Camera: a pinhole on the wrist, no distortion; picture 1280 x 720 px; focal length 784.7 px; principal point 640.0 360.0 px. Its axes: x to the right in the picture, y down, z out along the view. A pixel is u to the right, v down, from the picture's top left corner.
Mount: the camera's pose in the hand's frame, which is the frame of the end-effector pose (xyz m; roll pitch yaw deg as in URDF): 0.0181 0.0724 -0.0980 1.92 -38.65 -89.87
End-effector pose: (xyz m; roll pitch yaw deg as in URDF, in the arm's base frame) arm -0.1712 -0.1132 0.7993 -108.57 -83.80 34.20
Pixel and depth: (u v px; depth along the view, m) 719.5 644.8 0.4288
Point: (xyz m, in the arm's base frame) 0.0672 0.2366 0.9162
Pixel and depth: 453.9 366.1 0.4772
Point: 0.2136 0.2054 0.7502
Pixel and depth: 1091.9 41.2 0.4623
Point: -0.1602 0.3232 0.5853
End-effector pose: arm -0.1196 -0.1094 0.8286 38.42 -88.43 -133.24
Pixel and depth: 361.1 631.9 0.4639
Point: 0.3838 0.0104 1.0028
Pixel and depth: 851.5 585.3 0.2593
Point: 0.0721 0.0231 0.9184
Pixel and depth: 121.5 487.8 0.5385
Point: 0.5732 -0.0671 0.9288
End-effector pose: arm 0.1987 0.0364 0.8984 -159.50 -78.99 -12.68
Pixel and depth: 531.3 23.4 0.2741
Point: 0.3003 -0.2141 0.7573
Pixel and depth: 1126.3 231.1 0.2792
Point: 0.4270 -0.0396 0.8139
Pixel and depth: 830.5 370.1 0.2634
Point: 0.3690 -0.1284 0.8717
